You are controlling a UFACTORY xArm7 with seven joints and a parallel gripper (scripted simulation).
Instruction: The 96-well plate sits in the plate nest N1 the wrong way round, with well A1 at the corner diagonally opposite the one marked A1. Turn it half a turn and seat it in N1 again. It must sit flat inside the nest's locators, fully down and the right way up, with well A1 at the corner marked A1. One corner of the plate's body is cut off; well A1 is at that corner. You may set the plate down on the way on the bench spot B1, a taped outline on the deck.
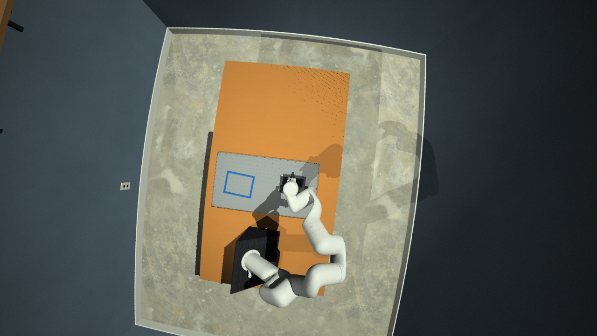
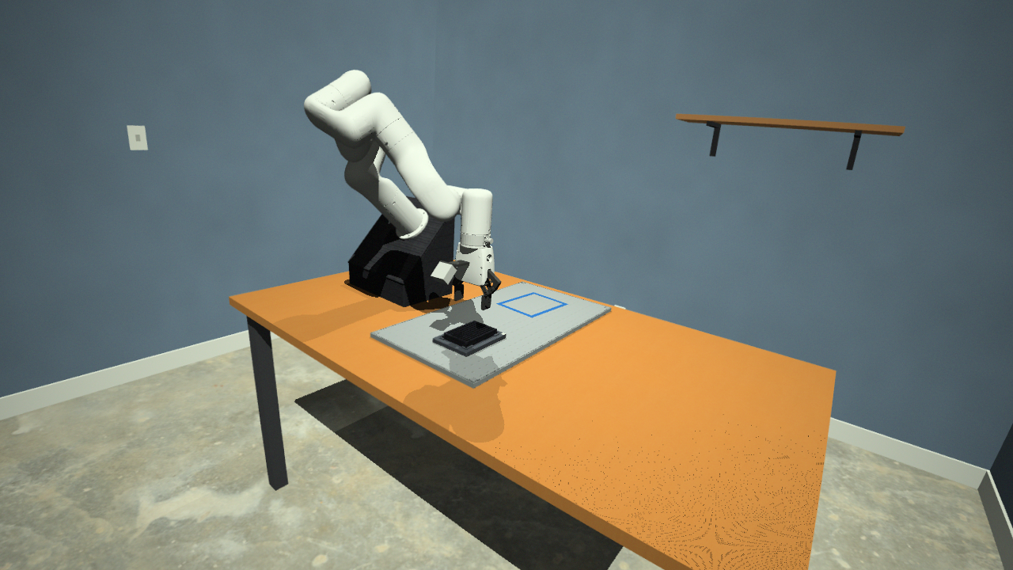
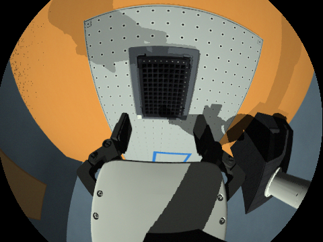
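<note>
Right now the black 96-well plate is 90 mm below my hand. Also, from my hand: dark plate nest N1: 110 mm below; then white A1 mark: 100 mm below, 80 mm to the left, 50 mm ahead.
</note>
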